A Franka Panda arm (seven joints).
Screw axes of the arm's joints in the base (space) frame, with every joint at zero. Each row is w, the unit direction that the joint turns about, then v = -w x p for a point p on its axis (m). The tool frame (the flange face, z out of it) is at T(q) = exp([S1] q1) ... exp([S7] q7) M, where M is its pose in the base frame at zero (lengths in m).
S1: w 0 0 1 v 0.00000 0.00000 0.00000
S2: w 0 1 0 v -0.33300 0.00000 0.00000
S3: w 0 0 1 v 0.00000 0.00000 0.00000
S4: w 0 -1 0 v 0.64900 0.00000 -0.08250
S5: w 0 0 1 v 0.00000 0.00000 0.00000
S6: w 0 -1 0 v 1.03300 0.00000 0.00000
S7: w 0 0 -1 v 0.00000 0.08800 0.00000
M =
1 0 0 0.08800
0 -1 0 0.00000
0 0 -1 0.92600
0 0 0 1
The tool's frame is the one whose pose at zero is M.
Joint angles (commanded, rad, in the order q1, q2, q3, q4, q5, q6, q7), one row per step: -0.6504 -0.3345 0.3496 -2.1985 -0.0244 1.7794 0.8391; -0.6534 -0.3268 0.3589 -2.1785 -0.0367 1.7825 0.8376; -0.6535 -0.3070 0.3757 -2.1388 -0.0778 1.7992 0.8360; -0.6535 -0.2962 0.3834 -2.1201 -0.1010 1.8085 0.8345; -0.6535 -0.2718 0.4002 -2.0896 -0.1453 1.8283 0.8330; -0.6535 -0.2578 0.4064 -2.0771 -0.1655 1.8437 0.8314; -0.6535 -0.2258 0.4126 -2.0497 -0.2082 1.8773 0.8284; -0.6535 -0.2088 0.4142 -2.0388 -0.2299 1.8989 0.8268; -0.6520 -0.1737 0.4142 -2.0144 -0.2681 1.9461 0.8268; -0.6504 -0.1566 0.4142 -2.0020 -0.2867 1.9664 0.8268; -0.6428 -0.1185 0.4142 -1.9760 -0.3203 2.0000 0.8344; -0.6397 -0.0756 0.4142 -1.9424 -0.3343 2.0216 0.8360
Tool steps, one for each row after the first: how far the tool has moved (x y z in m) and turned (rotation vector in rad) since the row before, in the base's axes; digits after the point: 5 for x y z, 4 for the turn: 0.00534 0.00110 0.00597 -0.0156 -0.0097 0.0136; 0.01235 0.00224 0.01120 -0.0455 -0.0213 0.0364; 0.00604 0.00066 0.00490 -0.0240 -0.0093 0.0190; 0.01188 0.00206 0.00539 -0.0424 -0.0125 0.0370; 0.00617 -0.00002 0.00114 -0.0178 -0.0085 0.0180; 0.01268 -0.00347 0.00216 -0.0345 -0.0195 0.0320; 0.00642 -0.00252 -0.00030 -0.0165 -0.0110 0.0162; 0.01351 -0.00538 0.00033 -0.0277 -0.0302 0.0285; 0.00645 -0.00209 0.00006 -0.0129 -0.0127 0.0143; 0.01352 -0.00205 -0.00218 -0.0184 -0.0207 0.0230; 0.01350 -0.00404 -0.00284 0.0026 -0.0158 0.0145
